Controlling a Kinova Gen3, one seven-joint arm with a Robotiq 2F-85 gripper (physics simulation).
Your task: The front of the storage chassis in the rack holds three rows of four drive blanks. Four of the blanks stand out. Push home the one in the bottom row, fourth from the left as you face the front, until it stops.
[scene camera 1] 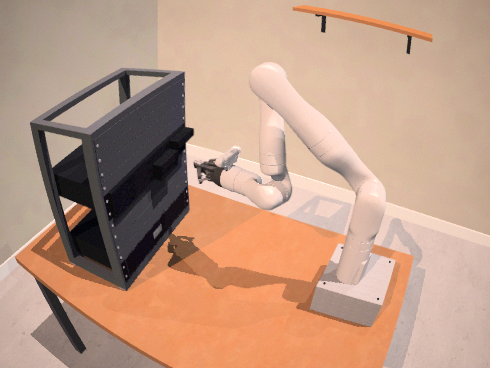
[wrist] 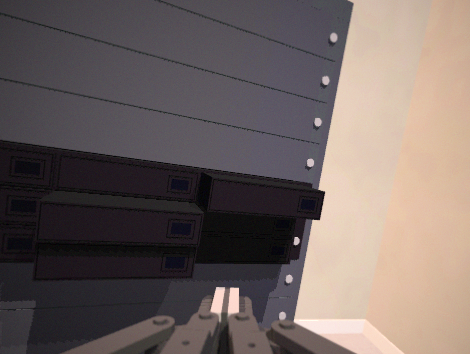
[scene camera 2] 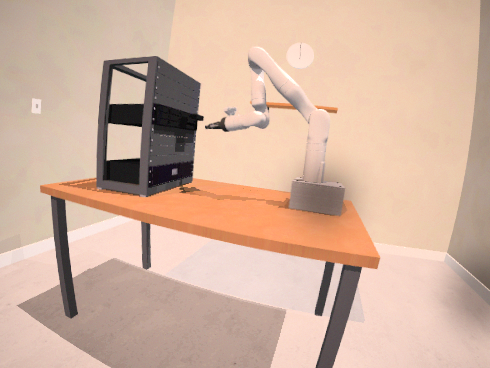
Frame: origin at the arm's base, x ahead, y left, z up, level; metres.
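Seen in the pictures: gripper, fingertip midpoint: (scene camera 1: pixel 195 163) (wrist: pixel 227 304) (scene camera 2: pixel 205 127); arm's base at its link origin: (scene camera 1: pixel 349 274) (scene camera 2: pixel 312 181).
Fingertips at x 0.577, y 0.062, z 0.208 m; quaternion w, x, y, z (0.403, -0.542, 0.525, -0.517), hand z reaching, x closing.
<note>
Pixels of each thing's middle, then the offset from my fingertips to it. Level surfaces: height alone.
- bottom-row fourth drive blank at the middle of its body: (wrist: pixel 225 230) dx +0.160, dy -0.005, dz -0.002 m
- middle-row fourth blank at the middle of its body: (wrist: pixel 229 207) dx +0.160, dy -0.005, dz +0.027 m
- top-row fourth blank at the middle of its body: (wrist: pixel 244 188) (scene camera 1: pixel 171 135) dx +0.126, dy -0.014, dz +0.055 m
- middle-row third blank at the middle of its body: (wrist: pixel 129 206) (scene camera 1: pixel 155 158) dx +0.095, dy +0.091, dz +0.027 m
- bottom-row third blank at the middle of its body: (wrist: pixel 126 234) (scene camera 1: pixel 155 165) dx +0.099, dy +0.092, dz -0.002 m
- rack at the middle of its body: (wrist: pixel 82 221) (scene camera 1: pixel 119 172) (scene camera 2: pixel 153 129) dx +0.205, dy +0.180, dz -0.029 m
- table at its surface level: dz -0.328 m
The bottom-row fourth drive blank (wrist: pixel 240 250) sits in shadow at the chassis's lower right in the wrist view. Its face looks level with the middle-row fourth blank (wrist: pixel 240 223) above it. The top-row fourth blank (wrist: pixel 255 198) (scene camera 1: pixel 182 138) and the middle-row third blank (wrist: pixel 110 222) (scene camera 1: pixel 165 164) stand out clearly. The bottom-row third blank (wrist: pixel 100 265) is partly hidden under the latter; its depth is hard to tell. My gripper (scene camera 1: pixel 196 171) (scene camera 2: pixel 206 127) (wrist: pixel 227 304) is shut and empty, in front of the chassis and apart from it, its tips below the bottom row in the wrist view.
The rack (scene camera 1: pixel 90 160) (scene camera 2: pixel 147 125) stands on the table (scene camera 1: pixel 235 250) (scene camera 2: pixel 240 220), with blank panels (wrist: pixel 150 100) above and below the chassis and screws (wrist: pixel 310 163) along its right edge. A wall shelf (scene camera 1: pixel 365 21) (scene camera 2: pixel 300 106) hangs behind the arm.
</note>
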